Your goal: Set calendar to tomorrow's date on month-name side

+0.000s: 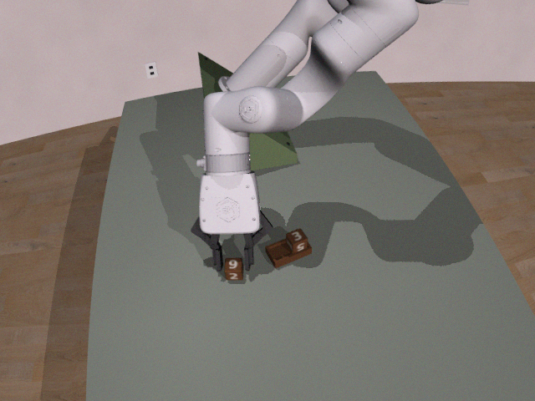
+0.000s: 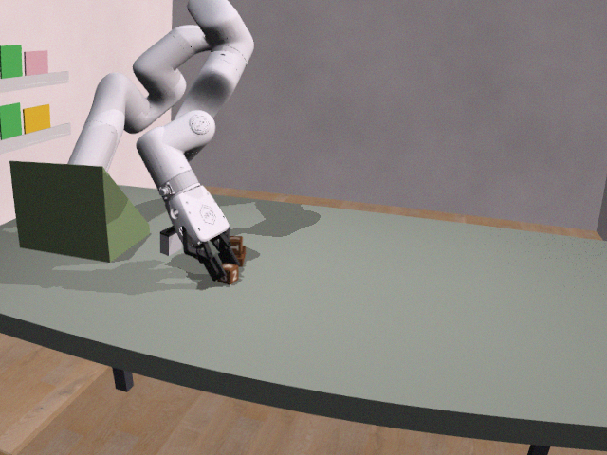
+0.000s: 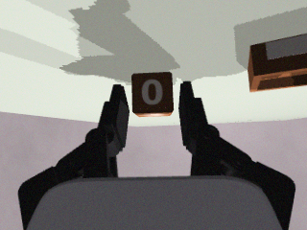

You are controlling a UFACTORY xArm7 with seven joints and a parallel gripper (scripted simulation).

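The brown cube lies 2 cm below my hand and 1 cm ahead of it. From my hand the other things lie so: tray (10 cm to the left, 2 cm below, 2 cm behind).
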